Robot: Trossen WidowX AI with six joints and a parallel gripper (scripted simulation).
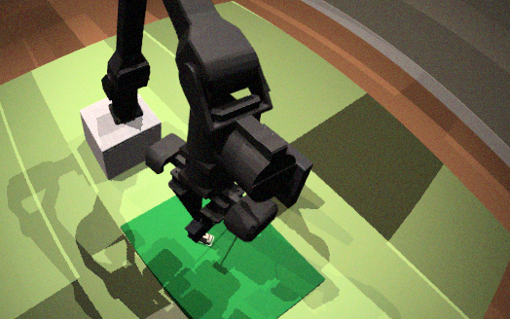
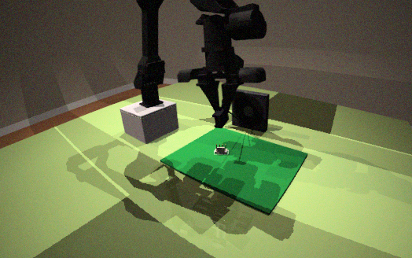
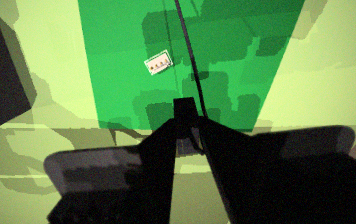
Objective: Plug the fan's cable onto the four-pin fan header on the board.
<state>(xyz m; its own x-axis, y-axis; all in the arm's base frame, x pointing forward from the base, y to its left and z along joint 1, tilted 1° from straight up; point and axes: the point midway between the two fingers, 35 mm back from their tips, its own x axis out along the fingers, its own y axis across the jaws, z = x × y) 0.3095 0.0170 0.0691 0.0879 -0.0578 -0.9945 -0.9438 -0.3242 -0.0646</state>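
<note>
The board is 20 mm ahead of my gripper tip, 30 mm to the left of it and 140 mm below it. From my gripper tip the other things lie so: dark fan plug 10 mm to the right, 10 mm below; black square fan 70 mm behind, 190 mm to the left, 70 mm below.
</note>
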